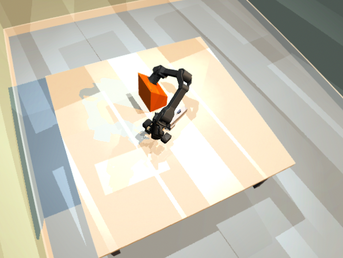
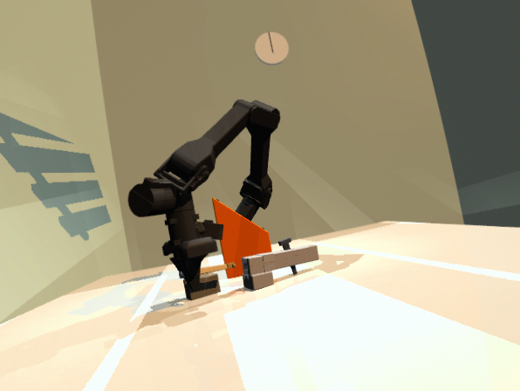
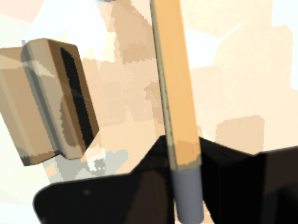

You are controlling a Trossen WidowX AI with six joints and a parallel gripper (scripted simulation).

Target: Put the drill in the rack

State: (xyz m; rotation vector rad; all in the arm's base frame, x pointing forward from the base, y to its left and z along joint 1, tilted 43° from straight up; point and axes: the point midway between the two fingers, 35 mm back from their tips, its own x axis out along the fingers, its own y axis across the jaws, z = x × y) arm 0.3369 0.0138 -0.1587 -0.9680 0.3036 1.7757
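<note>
My gripper tip is 2 cm past the drill, 3 cm to the right of it and 3 cm below it. From my gripper tip the other things lie so: t-shaped key 11 cm behind, 20 cm to the left, 2 cm above; rack block 8 cm behind, 1 cm below; housing block 10 cm behind, 18 cm to the left.
</note>
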